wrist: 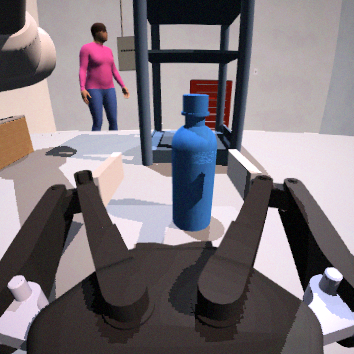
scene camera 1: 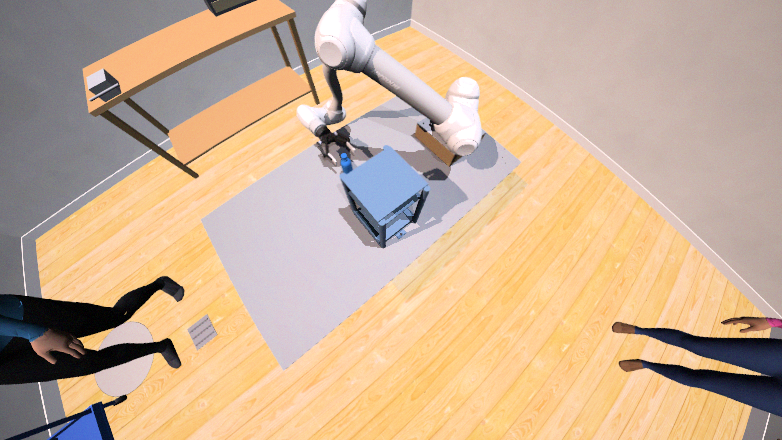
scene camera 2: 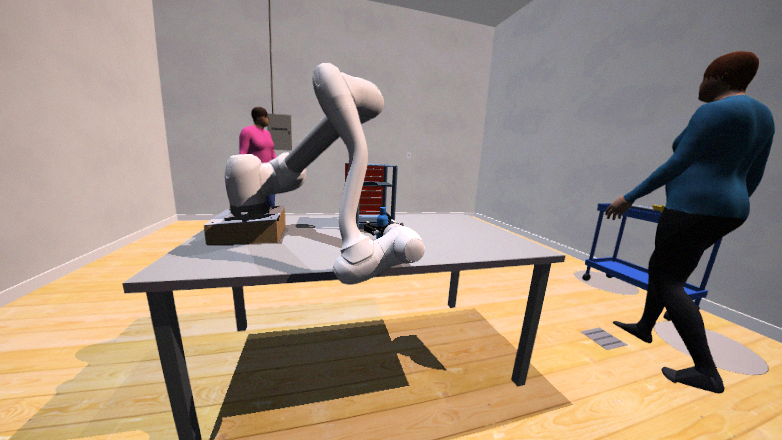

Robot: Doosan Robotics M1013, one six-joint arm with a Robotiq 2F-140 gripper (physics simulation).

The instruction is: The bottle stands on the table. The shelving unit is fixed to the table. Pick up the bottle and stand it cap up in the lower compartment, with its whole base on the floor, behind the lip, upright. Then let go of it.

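Seen in the pictures: gripper, between the fingertips: (wrist: 174, 163) (scene camera 2: 379, 223); arm's base, origin of its link: (scene camera 2: 250, 214).
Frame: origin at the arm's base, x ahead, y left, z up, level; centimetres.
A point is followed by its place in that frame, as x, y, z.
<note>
The blue bottle (scene camera 1: 345, 163) @[60.3, -18.8, 2.3] (scene camera 2: 382, 220) @[58.5, -22.9, 0.7] (wrist: 194, 175) @[59.1, -23.0, -2.1] stands upright, cap up, on the grey table (scene camera 1: 273, 246) @[112.9, -14.7, -10.0] (scene camera 2: 464, 240) @[100.9, -27.1, -10.0], in front of the blue shelving unit (scene camera 1: 385, 183) @[62.7, 12.5, 24.7] (scene camera 2: 394, 186) @[71.0, -1.7, 13.9] (wrist: 144, 100) @[51.8, -0.2, 4.2]. My gripper (scene camera 1: 343, 154) @[56.9, -23.6, -0.4] (wrist: 174, 163) @[56.9, -23.6, -0.4] is open and empty. It points level toward the bottle and the unit. In the wrist view the bottle appears between the two finger pads, right of their middle, and looks slightly ahead of them. The lower compartment's front lip (wrist: 162, 156) @[55.0, 1.4, -8.6] shows beyond the bottle, partly hidden by it. In scene camera 2 the arm hides most of the gripper.
The unit's middle shelf (wrist: 170, 56) @[57.3, 8.5, 13.5] and four posts stand beyond the bottle. The arm's brown base block (scene camera 1: 434, 145) @[13.9, 1.0, -4.4] (scene camera 2: 243, 235) @[-0.9, -13.5, -6.4] (wrist: 15, 142) @[14.3, 8.0, -5.5] is on the table to the left in the wrist view. A wooden workbench (scene camera 1: 191, 49), a blue cart (scene camera 2: 617, 269) and two people stand off the table.
</note>
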